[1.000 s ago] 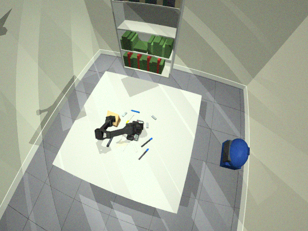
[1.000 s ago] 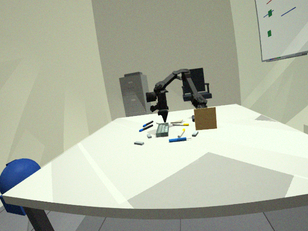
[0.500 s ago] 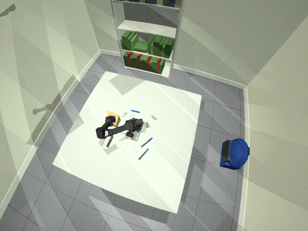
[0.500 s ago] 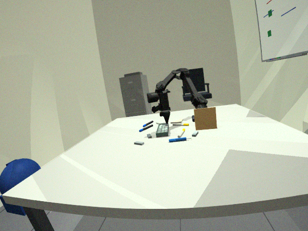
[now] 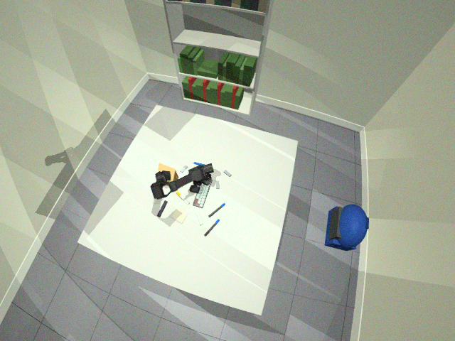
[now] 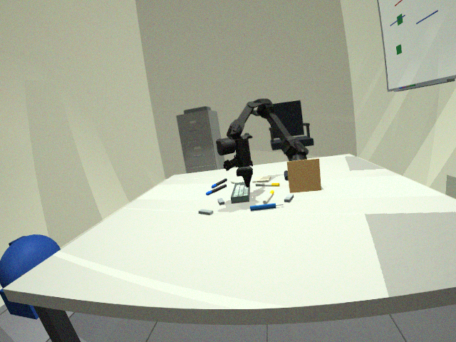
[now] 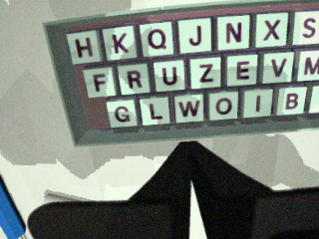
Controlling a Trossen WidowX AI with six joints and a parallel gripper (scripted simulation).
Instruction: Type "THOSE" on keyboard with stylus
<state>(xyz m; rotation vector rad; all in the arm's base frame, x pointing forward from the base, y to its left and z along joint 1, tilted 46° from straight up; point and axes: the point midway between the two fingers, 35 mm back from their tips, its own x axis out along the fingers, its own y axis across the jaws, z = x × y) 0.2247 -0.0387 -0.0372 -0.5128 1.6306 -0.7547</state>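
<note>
The blue stylus is 17 cm to the left of my gripper tip, 7 cm behind it and 3 cm below it.
</note>
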